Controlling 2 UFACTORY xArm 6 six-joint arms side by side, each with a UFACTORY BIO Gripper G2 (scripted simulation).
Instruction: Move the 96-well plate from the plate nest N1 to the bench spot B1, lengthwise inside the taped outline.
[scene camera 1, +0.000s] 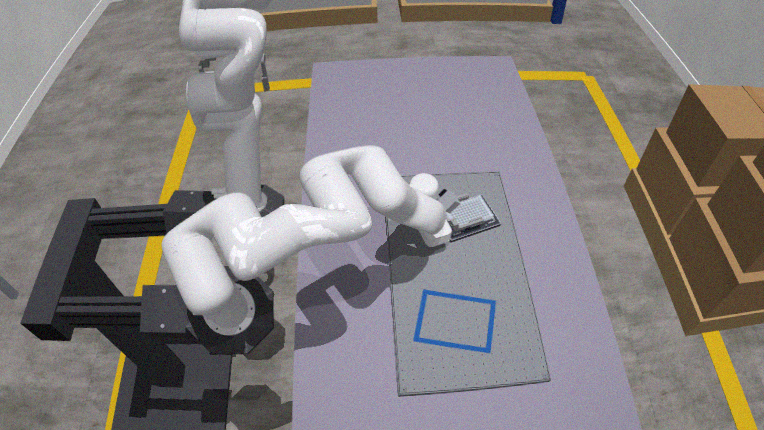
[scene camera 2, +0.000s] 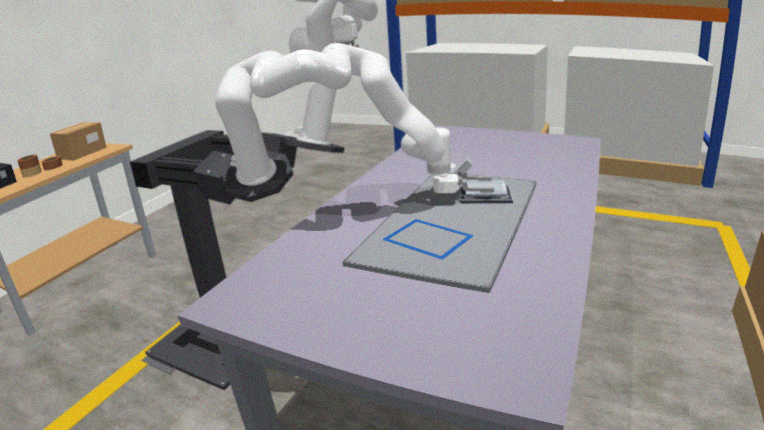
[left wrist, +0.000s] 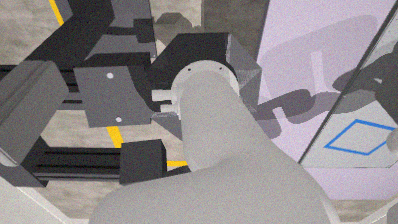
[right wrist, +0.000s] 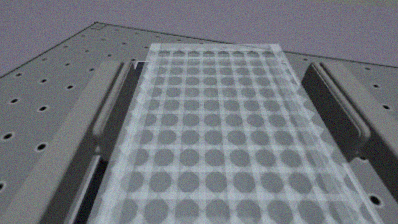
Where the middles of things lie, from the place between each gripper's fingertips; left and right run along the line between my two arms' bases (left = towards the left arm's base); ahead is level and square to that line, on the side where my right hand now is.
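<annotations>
From my left hand, the clear 96-well plate (scene camera 1: 463, 213) is 62 cm ahead, 18 cm to the right and 36 cm below. As for my right hand, it's 10 mm above the plate.
</annotations>
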